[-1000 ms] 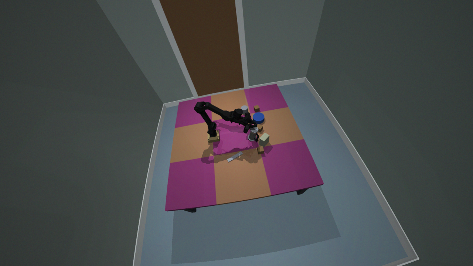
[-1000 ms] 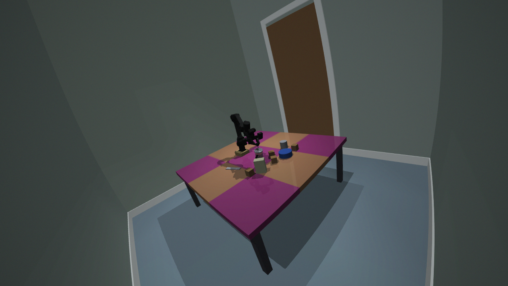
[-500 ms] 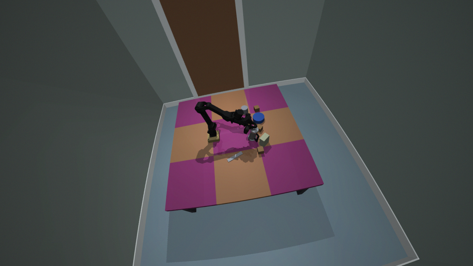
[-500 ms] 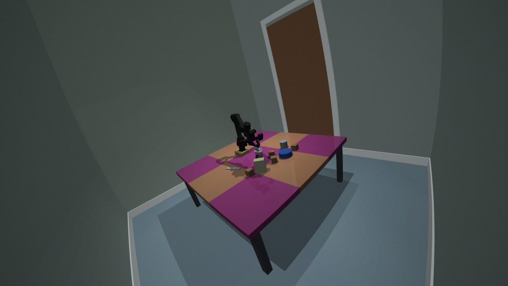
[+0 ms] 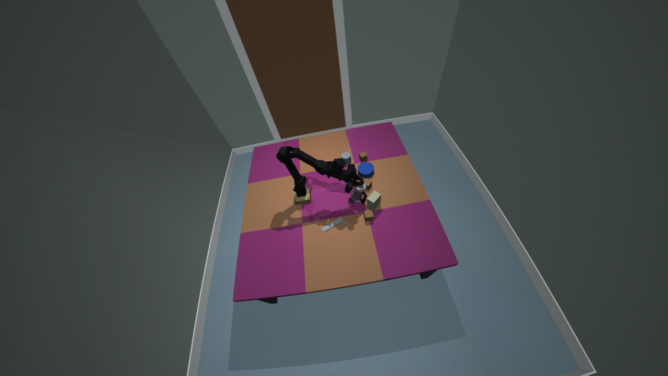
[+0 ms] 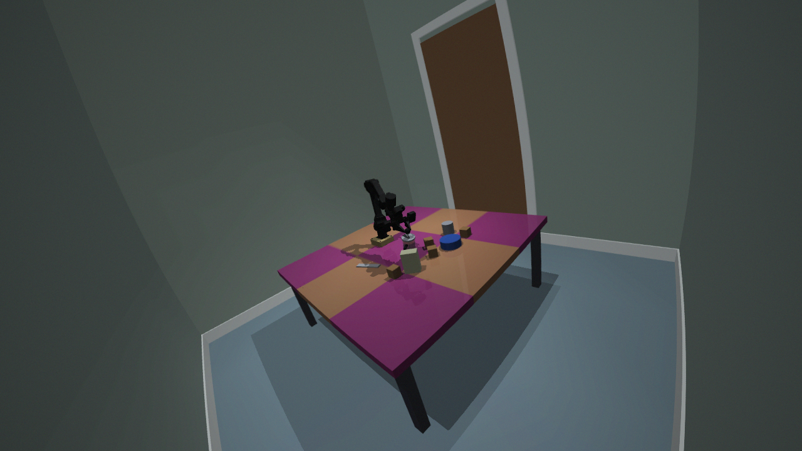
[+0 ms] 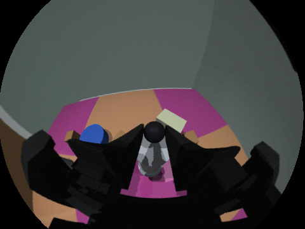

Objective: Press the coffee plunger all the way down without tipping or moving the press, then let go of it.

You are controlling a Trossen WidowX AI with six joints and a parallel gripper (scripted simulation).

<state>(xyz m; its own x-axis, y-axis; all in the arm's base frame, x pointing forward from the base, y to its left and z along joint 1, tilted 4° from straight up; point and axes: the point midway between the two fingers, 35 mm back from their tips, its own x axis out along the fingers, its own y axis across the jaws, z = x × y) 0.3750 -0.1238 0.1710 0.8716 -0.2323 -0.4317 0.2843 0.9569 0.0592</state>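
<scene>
Right now the coffee press is 20 mm behind my gripper tip, 10 mm to the right of it and 90 mm below it. From my gripper tip the other things lie so: grey flat bar: 240 mm behind, 150 mm to the right, 180 mm below; grey cylinder: 40 mm behind, 360 mm to the left, 150 mm below; pale green box: 50 mm ahead, 70 mm to the right, 130 mm below.
</scene>
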